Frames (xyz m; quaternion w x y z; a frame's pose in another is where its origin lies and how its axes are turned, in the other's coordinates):
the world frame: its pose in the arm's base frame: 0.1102 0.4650 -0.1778 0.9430 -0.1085 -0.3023 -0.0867
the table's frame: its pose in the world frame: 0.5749 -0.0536 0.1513 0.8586 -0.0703 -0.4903 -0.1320
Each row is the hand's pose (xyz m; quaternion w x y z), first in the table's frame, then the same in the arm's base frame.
Working: the table's frame: its pose in the arm's base frame: 0.4757 0.3961 0.2891 0.6424 -0.1621 -0.7302 -0.1670

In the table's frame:
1: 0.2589 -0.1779 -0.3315 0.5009 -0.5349 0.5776 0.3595
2: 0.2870 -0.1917 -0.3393 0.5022 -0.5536 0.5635 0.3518
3: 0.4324 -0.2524 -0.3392 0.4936 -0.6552 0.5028 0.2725
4: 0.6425 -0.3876 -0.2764 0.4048 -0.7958 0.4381 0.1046
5: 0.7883 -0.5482 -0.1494 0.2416 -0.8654 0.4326 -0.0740
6: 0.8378 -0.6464 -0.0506 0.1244 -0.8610 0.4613 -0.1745
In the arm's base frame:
1: 0.6568 0.0933 0.5790 0.7169 -0.5909 0.1529 -0.3369
2: 0.6541 0.0781 0.6073 0.7031 -0.5998 0.1448 -0.3534
3: 0.6089 0.0272 0.7494 0.6235 -0.6159 0.1162 -0.4673
4: 0.4667 -0.0603 0.9456 0.4684 -0.5800 0.1357 -0.6525
5: 0.2641 -0.1429 1.0695 0.3185 -0.4688 0.2340 -0.7899
6: 0.1265 -0.1847 1.1034 0.2481 -0.3688 0.3210 -0.8363

